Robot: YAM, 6 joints.
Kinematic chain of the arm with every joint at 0, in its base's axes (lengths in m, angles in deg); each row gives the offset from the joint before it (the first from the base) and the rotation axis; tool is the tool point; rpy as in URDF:
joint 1: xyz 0 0 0.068 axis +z
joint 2: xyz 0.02 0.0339 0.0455 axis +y
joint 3: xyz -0.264 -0.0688 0 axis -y
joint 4: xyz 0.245 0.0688 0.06 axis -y
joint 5: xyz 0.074 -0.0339 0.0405 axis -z
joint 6: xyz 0.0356 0 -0.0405 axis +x
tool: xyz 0 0 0 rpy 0 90 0
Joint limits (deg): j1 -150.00..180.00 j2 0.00..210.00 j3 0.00..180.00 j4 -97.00..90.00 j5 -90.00..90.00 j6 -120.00..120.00
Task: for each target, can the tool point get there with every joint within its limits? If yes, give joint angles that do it. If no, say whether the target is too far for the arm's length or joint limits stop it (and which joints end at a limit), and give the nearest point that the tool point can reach.
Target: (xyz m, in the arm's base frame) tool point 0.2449 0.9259 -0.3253
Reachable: no: too far | nearest point 0.1501 0.5673 -0.1517 | short by 0.409 m
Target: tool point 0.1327 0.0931 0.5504
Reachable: yes | joints 28.98 60.62 73.09 52.53 -28.86 36.50
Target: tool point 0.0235 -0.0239 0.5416
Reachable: yes | joints 149.90 44.11 113.75 -72.95 -14.44 -55.85
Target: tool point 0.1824 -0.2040 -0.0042
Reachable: yes | joints -55.05 127.24 39.47 12.51 -66.30 -89.84
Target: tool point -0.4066 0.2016 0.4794
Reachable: yes | joints -25.00 21.09 144.38 -9.94 -17.77 80.33
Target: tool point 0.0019 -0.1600 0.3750
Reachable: yes | joints -78.00 44.68 52.13 -17.18 61.85 81.04
